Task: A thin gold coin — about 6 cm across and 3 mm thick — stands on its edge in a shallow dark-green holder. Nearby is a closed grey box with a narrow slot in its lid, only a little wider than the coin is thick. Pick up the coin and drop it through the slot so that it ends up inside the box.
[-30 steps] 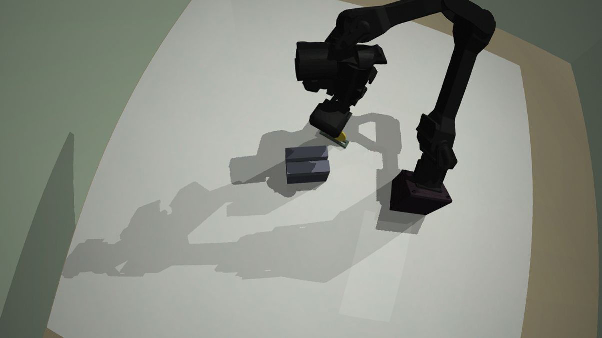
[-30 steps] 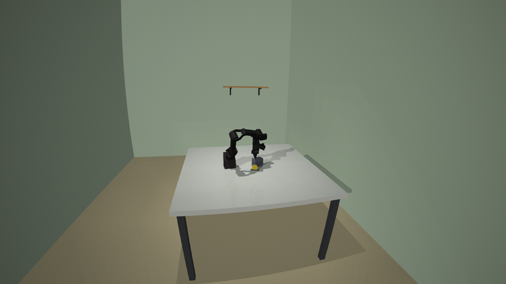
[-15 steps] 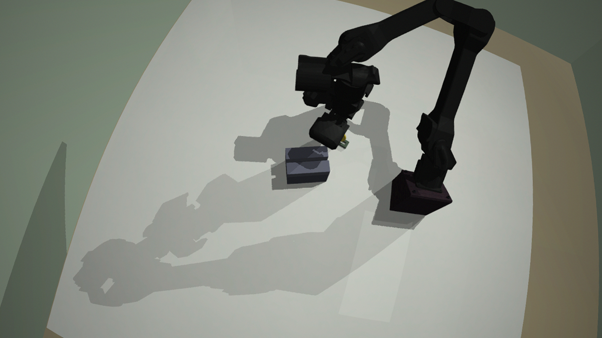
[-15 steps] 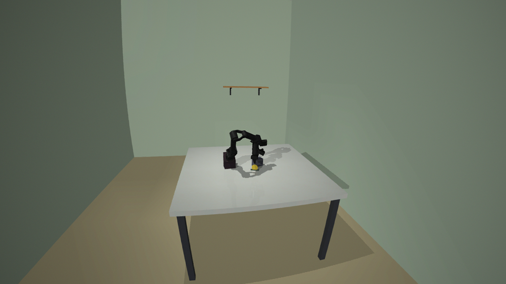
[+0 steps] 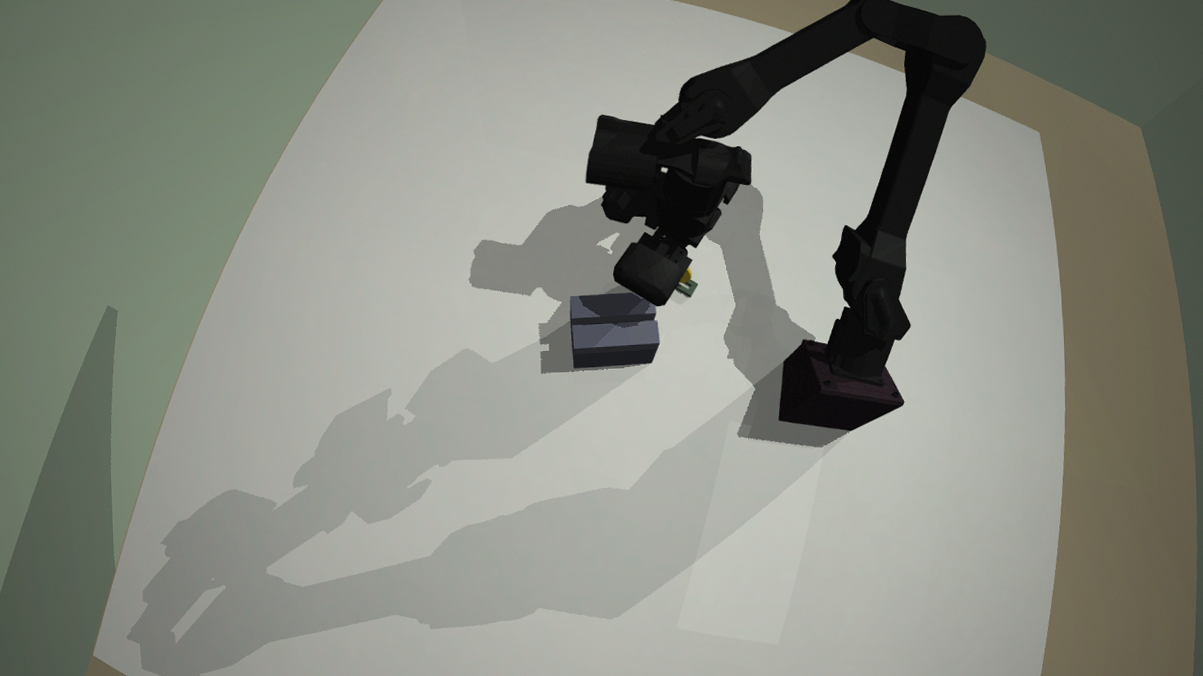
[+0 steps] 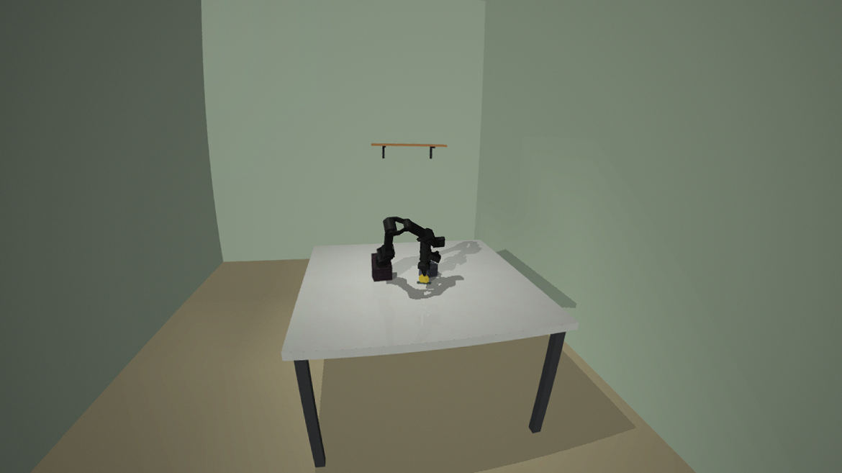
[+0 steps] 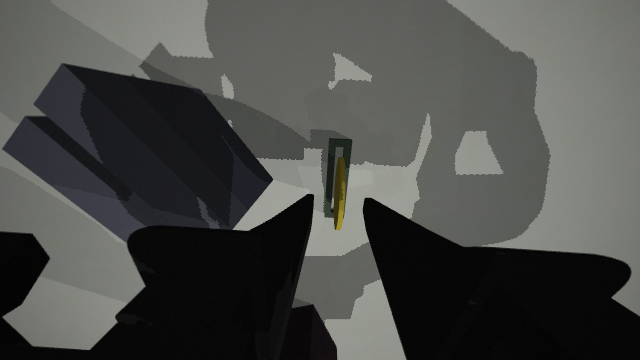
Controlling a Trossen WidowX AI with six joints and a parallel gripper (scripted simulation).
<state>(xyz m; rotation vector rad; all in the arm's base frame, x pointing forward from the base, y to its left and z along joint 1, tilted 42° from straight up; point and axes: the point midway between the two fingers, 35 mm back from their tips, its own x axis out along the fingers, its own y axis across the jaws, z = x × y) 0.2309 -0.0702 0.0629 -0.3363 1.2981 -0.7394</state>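
Now: the gold coin 20 mm below my gripper tip.
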